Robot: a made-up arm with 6 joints. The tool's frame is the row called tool. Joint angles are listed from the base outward.
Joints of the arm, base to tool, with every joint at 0 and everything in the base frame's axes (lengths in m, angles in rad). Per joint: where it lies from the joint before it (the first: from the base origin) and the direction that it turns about. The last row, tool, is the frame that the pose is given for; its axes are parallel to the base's.
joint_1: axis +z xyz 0 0 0.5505
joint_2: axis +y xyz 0 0 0
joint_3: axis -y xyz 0 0 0.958
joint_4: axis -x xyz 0 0 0
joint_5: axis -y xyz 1.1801 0 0
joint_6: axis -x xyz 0 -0.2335 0
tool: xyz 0 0 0
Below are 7 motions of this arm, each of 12 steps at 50 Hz.
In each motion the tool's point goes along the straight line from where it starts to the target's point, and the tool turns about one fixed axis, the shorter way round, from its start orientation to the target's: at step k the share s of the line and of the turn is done. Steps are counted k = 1, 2, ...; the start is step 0. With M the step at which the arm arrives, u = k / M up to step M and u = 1 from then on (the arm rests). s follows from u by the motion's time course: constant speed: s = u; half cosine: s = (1 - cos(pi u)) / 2; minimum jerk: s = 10 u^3 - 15 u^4 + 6 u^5.
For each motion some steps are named. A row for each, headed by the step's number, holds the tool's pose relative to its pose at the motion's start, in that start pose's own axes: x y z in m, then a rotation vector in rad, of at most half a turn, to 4 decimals.
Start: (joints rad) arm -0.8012 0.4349 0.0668 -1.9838 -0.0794 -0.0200
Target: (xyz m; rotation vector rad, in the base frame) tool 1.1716 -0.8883 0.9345 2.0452 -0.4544 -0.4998
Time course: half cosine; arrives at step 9
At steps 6, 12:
6: -0.0093 0.0540 -0.1332 -0.0097 0.1791 0.0497
12: -0.0124 0.0720 -0.1776 -0.0129 0.2387 0.0663

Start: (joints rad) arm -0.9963 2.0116 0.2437 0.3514 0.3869 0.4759
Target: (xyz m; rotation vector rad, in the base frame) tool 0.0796 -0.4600 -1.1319 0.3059 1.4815 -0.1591
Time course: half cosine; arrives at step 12
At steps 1, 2, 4, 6, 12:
1: 0.0010 0.0040 -0.0032 0.0022 0.0025 0.0020
2: 0.0037 0.0157 -0.0124 0.0086 0.0097 0.0080
4: 0.0140 0.0586 -0.0464 0.0321 0.0363 0.0299
6: 0.0279 0.1172 -0.0929 0.0642 0.0726 0.0598
12: 0.0558 0.2343 -0.1857 0.1285 0.1452 0.1196

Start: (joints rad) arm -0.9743 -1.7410 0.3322 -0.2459 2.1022 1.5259
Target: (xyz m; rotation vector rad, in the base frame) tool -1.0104 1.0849 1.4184 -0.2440 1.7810 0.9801
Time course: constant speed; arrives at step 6
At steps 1, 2, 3, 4, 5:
1: 0.0046 -0.0023 0.0008 -0.0053 0.0001 -0.0031
2: 0.0093 -0.0047 0.0016 -0.0106 0.0001 -0.0062
3: 0.0139 -0.0070 0.0024 -0.0160 0.0002 -0.0093
4: 0.0186 -0.0093 0.0032 -0.0213 0.0003 -0.0124
5: 0.0232 -0.0117 0.0041 -0.0266 0.0003 -0.0154

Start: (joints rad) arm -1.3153 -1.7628 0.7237 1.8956 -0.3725 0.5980
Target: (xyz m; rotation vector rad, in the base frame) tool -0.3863 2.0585 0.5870 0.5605 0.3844 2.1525
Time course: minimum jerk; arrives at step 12
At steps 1, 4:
1: -0.0006 -0.0011 -0.0012 0.0002 0.0009 -0.0009
4: -0.0243 -0.0451 -0.0501 0.0082 0.0382 -0.0351

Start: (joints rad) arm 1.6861 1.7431 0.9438 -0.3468 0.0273 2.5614
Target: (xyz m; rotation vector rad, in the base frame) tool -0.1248 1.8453 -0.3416 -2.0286 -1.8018 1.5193
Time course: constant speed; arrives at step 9
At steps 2, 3, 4, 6, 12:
2: -0.0053 -0.0566 -0.0061 -0.0294 0.0037 -0.0276
3: -0.0080 -0.0850 -0.0092 -0.0440 0.0056 -0.0414
4: -0.0106 -0.1133 -0.0122 -0.0587 0.0074 -0.0552
6: -0.0159 -0.1699 -0.0183 -0.0881 0.0111 -0.0828
12: -0.0239 -0.2549 -0.0275 -0.1321 0.0167 -0.1242

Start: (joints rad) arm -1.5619 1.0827 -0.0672 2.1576 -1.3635 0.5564
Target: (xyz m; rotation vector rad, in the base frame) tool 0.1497 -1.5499 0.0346 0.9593 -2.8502 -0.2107
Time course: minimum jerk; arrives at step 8
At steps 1, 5, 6, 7, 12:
1: 0.0004 -0.0005 -0.0006 0.0006 0.0008 -0.0003
5: 0.0159 -0.0242 -0.0287 0.0271 0.0339 -0.0152
6: 0.0197 -0.0299 -0.0355 0.0335 0.0419 -0.0188
7: 0.0216 -0.0328 -0.0389 0.0368 0.0460 -0.0206
12: 0.0220 -0.0334 -0.0396 0.0374 0.0467 -0.0210

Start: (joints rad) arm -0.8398 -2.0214 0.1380 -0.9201 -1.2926 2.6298
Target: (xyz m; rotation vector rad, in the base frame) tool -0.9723 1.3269 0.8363 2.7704 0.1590 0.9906
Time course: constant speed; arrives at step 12
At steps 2, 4, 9, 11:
2: -0.0116 -0.0651 0.0657 -0.0497 0.0106 0.0168
4: -0.0231 -0.1303 0.1313 -0.0994 0.0211 0.0337
9: -0.0521 -0.2931 0.2955 -0.2235 0.0476 0.0758
11: -0.0636 -0.3582 0.3611 -0.2732 0.0581 0.0927

